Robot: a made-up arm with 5 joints.
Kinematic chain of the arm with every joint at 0, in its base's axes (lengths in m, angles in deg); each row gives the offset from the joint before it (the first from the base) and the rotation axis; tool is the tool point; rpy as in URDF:
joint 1: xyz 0.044 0 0.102 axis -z
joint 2: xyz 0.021 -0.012 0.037 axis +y
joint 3: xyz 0.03 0 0.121 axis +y
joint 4: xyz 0.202 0 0.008 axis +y
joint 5: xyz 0.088 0.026 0 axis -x
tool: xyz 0 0 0 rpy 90 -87.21 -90
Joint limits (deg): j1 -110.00..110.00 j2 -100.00..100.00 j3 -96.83..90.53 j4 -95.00..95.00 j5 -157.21..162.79
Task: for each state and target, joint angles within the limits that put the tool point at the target. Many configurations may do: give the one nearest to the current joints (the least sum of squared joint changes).
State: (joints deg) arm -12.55 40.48 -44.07 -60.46 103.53
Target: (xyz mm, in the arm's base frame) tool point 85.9 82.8 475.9
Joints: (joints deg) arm -54.48 11.61 -72.03 -88.98 103.53
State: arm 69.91 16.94 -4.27 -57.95 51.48
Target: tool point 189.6 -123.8 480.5
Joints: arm 44.57 -6.78 -30.90 -52.89 51.48
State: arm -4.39 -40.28 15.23 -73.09 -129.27
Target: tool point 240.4 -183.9 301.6
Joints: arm 46.10 -16.12 27.58 -64.51 -129.27
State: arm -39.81 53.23 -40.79 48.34 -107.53
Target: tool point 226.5 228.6 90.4
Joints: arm -48.66 32.05 -15.91 83.49 -107.53
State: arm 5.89 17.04 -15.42 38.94 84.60
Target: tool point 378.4 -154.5 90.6
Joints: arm 26.98 37.36 -18.17 30.92 84.60
